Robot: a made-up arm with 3 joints. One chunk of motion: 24 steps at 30 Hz.
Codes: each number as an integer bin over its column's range. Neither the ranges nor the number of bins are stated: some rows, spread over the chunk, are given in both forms.
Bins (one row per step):
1: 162 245 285 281 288 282
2: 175 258 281 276 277 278
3: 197 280 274 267 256 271
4: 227 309 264 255 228 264
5: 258 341 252 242 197 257
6: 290 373 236 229 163 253
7: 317 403 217 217 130 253
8: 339 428 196 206 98 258
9: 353 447 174 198 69 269
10: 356 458 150 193 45 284
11: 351 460 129 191 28 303
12: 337 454 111 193 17 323
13: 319 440 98 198 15 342
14: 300 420 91 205 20 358
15: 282 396 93 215 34 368
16: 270 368 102 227 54 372
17: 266 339 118 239 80 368
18: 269 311 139 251 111 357
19: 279 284 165 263 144 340
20: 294 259 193 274 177 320
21: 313 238 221 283 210 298
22: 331 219 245 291 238 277
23: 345 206 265 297 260 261
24: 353 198 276 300 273 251
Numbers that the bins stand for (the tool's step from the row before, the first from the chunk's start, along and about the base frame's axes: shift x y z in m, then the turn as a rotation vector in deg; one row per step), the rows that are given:
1: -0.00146 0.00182 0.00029 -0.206 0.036 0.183
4: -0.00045 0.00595 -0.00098 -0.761 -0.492 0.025
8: 0.00131 0.01364 -0.00511 -1.806 -1.637 -0.028
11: 0.00150 0.01571 -0.00917 -2.126 -2.253 0.368
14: 0.00070 0.01312 -0.01148 -1.827 -2.324 0.853
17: 0.00016 0.00789 -0.00984 -1.102 -1.795 0.941
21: 0.00090 0.00137 -0.00359 -0.163 -0.651 0.324
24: 0.00153 -0.00121 -0.00026 0.199 -0.096 -0.090
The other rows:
2: -0.00126 0.00266 0.00005 -0.313 -0.061 0.148
3: -0.00092 0.00408 -0.00038 -0.505 -0.246 0.086
5: 0.00004 0.00802 -0.00171 -1.038 -0.765 -0.037
6: 0.00054 0.01009 -0.00268 -1.315 -1.065 -0.072
7: 0.00096 0.01203 -0.00384 -1.571 -1.355 -0.072
9: 0.00153 0.01487 -0.00644 -1.977 -1.892 0.069
10: 0.00157 0.01558 -0.00790 -2.083 -2.104 0.201
12: 0.00128 0.01532 -0.01027 -2.083 -2.350 0.544
13: 0.00099 0.01441 -0.01105 -1.977 -2.368 0.712
15: 0.00041 0.01157 -0.01136 -1.614 -2.201 0.941
16: 0.00023 0.00977 -0.01081 -1.358 -2.024 0.976
18: 0.00021 0.00608 -0.00857 -0.846 -1.523 0.844
19: 0.00037 0.00434 -0.00699 -0.590 -1.232 0.694
20: 0.00060 0.00273 -0.00529 -0.355 -0.941 0.518
22: 0.00118 0.00014 -0.00214 0.007 -0.404 0.139
23: 0.00140 -0.00070 -0.00092 0.135 -0.210 -0.002

